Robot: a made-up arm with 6 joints.
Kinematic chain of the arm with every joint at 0, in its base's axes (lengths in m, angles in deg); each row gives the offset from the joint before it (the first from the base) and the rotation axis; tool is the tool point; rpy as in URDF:
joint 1: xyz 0 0 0.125 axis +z
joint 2: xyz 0 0 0 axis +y
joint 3: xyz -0.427 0 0.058 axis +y
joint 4: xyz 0.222 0 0.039 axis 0.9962 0 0.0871
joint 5: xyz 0 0 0 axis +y
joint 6: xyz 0.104 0 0.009 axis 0.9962 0 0.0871
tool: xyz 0 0 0 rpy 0 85 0
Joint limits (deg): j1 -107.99..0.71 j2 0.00..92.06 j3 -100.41..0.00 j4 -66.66..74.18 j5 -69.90..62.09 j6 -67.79..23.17
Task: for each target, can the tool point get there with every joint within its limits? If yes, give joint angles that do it. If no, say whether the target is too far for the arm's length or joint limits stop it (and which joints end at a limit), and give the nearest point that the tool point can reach.
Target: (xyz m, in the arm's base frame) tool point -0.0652 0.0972 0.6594
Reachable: yes | joints -68.82 34.37 -66.91 27.19 -32.57 -54.11
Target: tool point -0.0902 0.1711 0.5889
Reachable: yes | joints -53.40 21.52 -55.20 -25.31 -41.70 10.70
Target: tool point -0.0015 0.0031 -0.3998
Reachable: no: joint limits stop it (at a limit: joint 2, joint 3, joint 5) | nearest point -0.0646 0.1336 0.1343 | short by 0.553 m
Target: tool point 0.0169 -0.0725 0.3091
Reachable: yes | joints -55.07 61.50 -18.15 -27.35 35.14 -17.73
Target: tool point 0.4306 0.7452 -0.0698
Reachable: no: too far | nearest point 0.2208 0.5620 0.4048 | short by 0.550 m
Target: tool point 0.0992 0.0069 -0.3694
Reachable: no: joint limits stop it (at a limit: joint 1, joint 2, joint 3, joint 5) | nearest point 0.0591 0.1369 0.1354 | short by 0.523 m
